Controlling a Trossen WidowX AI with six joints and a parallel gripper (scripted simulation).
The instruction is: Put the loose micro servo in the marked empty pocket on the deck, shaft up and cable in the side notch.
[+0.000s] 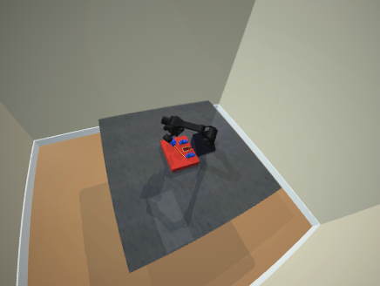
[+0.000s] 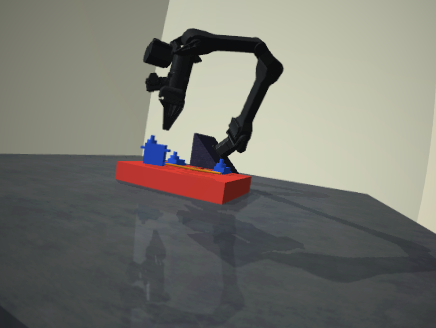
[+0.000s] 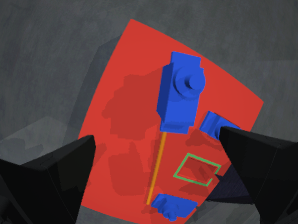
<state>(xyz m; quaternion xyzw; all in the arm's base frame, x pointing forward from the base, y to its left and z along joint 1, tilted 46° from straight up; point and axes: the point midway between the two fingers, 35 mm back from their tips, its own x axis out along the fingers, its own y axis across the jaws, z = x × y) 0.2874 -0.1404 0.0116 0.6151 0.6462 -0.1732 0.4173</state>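
Now: the red deck 60 mm to the left of my gripper tip and 120 mm below it.
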